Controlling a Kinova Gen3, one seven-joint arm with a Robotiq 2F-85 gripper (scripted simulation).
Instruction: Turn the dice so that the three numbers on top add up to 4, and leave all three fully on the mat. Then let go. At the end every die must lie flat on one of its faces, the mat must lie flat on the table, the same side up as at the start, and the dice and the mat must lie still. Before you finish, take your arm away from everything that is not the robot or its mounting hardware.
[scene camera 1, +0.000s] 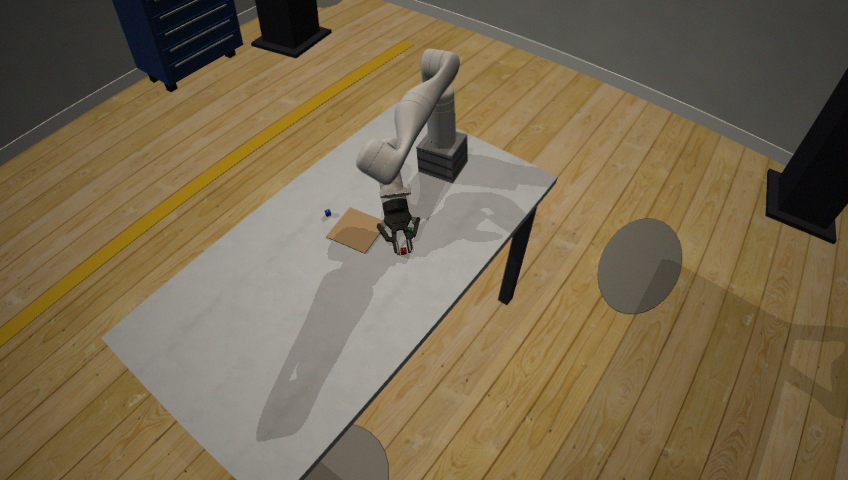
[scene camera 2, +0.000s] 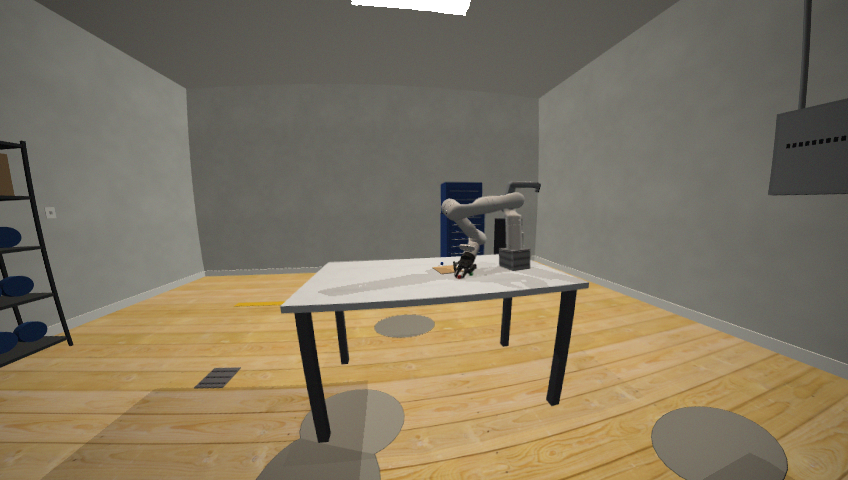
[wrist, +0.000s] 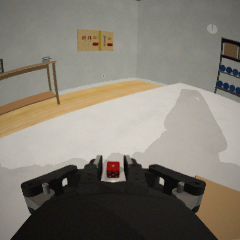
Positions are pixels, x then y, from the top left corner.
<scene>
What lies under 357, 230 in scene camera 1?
A tan mat.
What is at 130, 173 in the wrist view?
The gripper.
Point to the gripper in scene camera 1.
At 404, 253
</scene>
